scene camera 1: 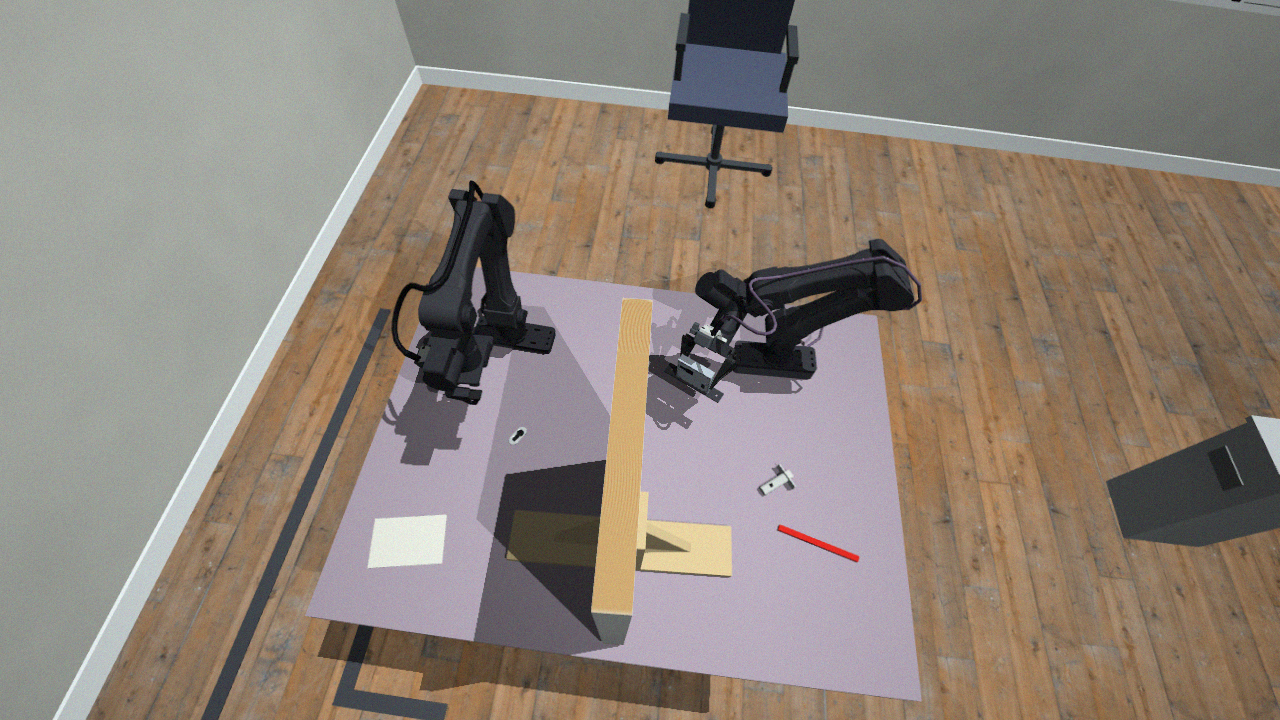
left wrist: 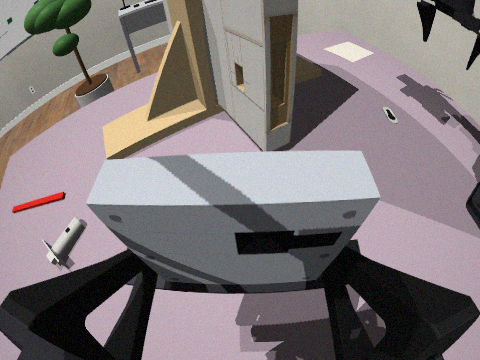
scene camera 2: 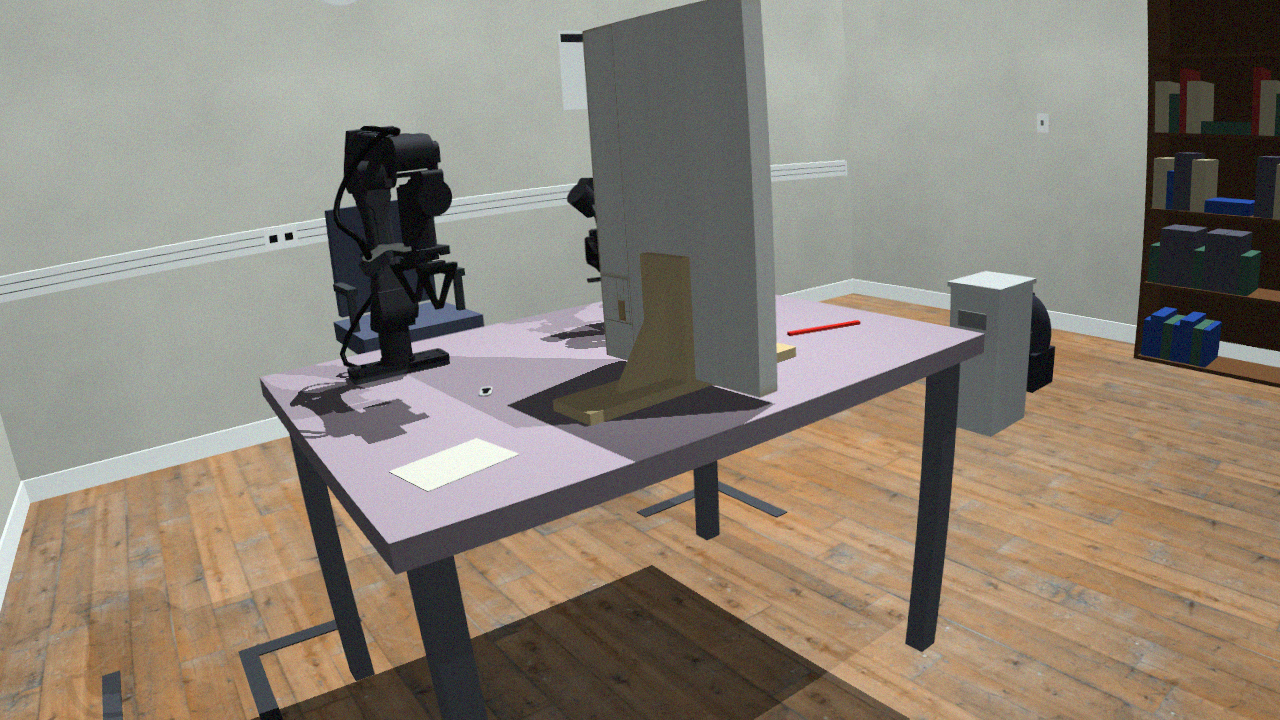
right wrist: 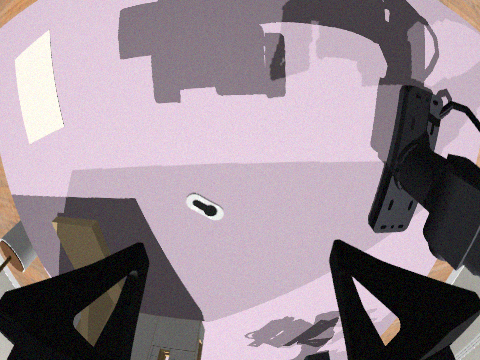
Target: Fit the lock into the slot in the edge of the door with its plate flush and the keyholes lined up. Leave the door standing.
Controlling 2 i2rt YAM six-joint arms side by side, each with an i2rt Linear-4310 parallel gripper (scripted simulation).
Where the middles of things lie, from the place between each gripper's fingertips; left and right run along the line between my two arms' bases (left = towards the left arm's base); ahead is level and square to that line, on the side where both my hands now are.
Scene:
The lock [scene camera 1: 688, 371] lies 10 mm above my left hand. The rest, counted from my left hand: white sheet [scene camera 1: 403, 541]: 560 mm to the right, 380 mm ahead, 150 mm below.
Right now my right hand [scene camera 2: 427, 305] is 30 cm short of the white sheet, 11 cm to the left of it and 17 cm above it. The rest, counted from my right hand: lock (8 cm behind, 45 cm to the left, 1 cm below).

